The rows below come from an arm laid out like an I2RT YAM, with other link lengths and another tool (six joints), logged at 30 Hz.
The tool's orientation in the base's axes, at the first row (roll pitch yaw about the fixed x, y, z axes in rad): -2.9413, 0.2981, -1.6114
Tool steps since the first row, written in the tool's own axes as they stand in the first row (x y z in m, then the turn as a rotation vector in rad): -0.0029, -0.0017, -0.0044, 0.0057, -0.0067, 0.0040; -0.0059, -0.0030, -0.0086, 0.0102, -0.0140, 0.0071; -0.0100, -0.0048, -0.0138, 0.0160, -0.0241, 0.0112; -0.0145, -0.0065, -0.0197, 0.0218, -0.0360, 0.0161; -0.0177, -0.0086, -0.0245, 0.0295, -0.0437, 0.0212; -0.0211, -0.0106, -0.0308, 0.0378, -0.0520, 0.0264; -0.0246, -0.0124, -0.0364, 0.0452, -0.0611, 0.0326; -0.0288, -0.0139, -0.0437, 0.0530, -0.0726, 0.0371; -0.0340, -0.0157, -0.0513, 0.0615, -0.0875, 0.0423; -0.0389, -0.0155, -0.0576, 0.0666, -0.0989, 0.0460; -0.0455, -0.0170, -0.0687, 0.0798, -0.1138, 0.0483; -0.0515, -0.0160, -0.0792, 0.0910, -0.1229, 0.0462; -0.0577, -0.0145, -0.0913, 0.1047, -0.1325, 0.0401
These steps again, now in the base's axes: 0.0008, 0.0014, 0.0053, 0.0072, -0.0050, -0.0041; 0.0013, 0.0029, 0.0104, 0.0148, -0.0091, -0.0070; 0.0022, 0.0052, 0.0168, 0.0253, -0.0145, -0.0106; 0.0028, 0.0077, 0.0239, 0.0377, -0.0199, -0.0146; 0.0039, 0.0092, 0.0298, 0.0460, -0.0265, -0.0202; 0.0047, 0.0105, 0.0371, 0.0549, -0.0338, -0.0259; 0.0054, 0.0121, 0.0437, 0.0648, -0.0401, -0.0322; 0.0055, 0.0139, 0.0520, 0.0767, -0.0474, -0.0365; 0.0059, 0.0166, 0.0610, 0.0920, -0.0555, -0.0410; 0.0045, 0.0195, 0.0683, 0.1037, -0.0605, -0.0438; 0.0039, 0.0226, 0.0810, 0.1182, -0.0739, -0.0470; 0.0010, 0.0255, 0.0924, 0.1262, -0.0861, -0.0466; -0.0028, 0.0282, 0.1052, 0.1338, -0.1018, -0.0431
